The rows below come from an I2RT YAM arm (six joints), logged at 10 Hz.
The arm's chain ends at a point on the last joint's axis. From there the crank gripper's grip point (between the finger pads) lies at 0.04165 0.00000 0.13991 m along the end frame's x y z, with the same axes.
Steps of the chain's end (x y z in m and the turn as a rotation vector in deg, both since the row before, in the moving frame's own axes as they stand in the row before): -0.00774, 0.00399, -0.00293, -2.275, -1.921, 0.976; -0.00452, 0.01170, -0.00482, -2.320, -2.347, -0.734; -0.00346, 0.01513, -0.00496, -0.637, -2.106, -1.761; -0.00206, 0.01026, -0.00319, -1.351, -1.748, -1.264; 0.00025, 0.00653, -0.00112, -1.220, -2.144, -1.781; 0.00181, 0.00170, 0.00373, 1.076, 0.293, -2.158
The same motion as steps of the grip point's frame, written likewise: -0.01251, 0.01024, -0.00174, -2.275, -1.921, 0.976; -0.01025, 0.01690, -0.00334, -2.320, -2.347, -0.734; -0.00862, 0.01549, -0.00353, -0.637, -2.106, -1.761; -0.00632, 0.01270, -0.00201, -1.351, -1.748, -1.264; -0.00499, 0.00831, 0.00032, -1.220, -2.144, -1.781; 0.00245, -0.00251, 0.00348, 1.076, 0.293, -2.158
